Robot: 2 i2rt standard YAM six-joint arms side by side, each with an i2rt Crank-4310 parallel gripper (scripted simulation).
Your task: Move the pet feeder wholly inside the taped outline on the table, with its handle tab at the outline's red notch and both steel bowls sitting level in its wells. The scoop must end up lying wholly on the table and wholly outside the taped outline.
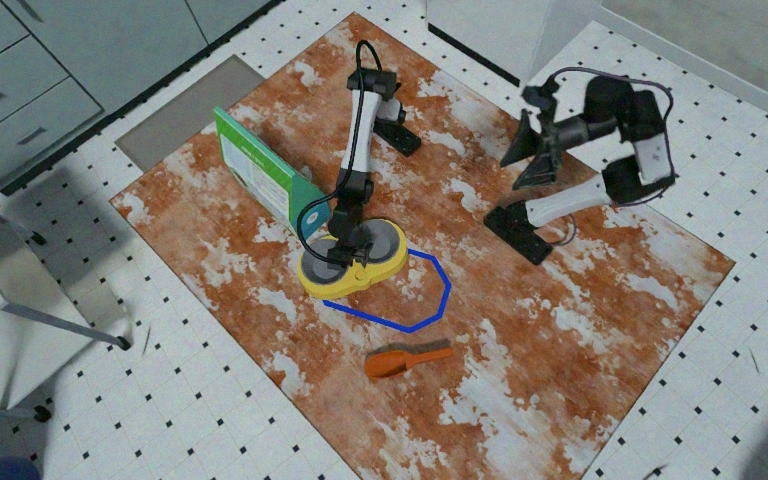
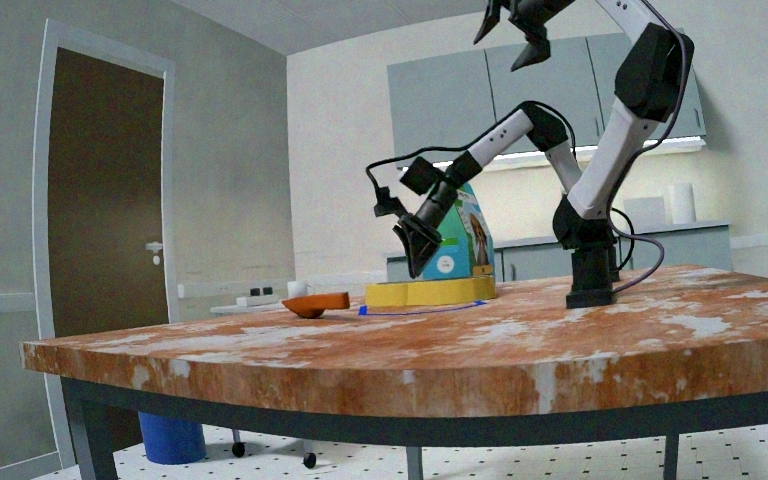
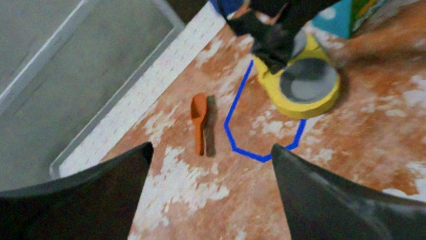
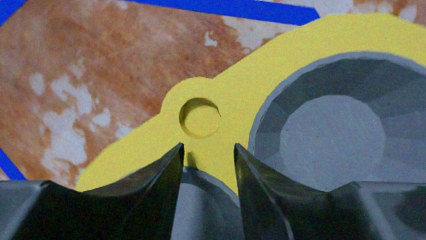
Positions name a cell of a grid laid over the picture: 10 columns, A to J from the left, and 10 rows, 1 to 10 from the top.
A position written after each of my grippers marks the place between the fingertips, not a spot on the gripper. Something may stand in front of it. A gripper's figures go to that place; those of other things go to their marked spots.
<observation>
My left gripper (image 1: G4) is 95 cm from the lens. My right gripper (image 1: E6): 125 cm from the lens.
</observation>
